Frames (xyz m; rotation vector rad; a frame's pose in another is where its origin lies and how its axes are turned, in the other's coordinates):
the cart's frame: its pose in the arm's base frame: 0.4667 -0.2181 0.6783 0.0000 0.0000 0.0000
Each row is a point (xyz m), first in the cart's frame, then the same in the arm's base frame.
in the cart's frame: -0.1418 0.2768 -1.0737
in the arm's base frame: 0.3249 0.0587 -0.3954
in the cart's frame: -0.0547 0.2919 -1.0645
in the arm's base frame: 0.4120 0.0738 -0.3862
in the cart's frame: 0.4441 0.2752 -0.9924
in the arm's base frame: 0.9108 0.0571 -0.3141
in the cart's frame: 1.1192 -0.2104 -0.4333
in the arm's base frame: 1.5859 -0.4285 0.2450
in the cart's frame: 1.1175 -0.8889 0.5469
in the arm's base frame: 1.5842 -1.1070 1.2252
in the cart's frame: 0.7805 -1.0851 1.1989
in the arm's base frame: 1.2472 -1.3032 1.8772
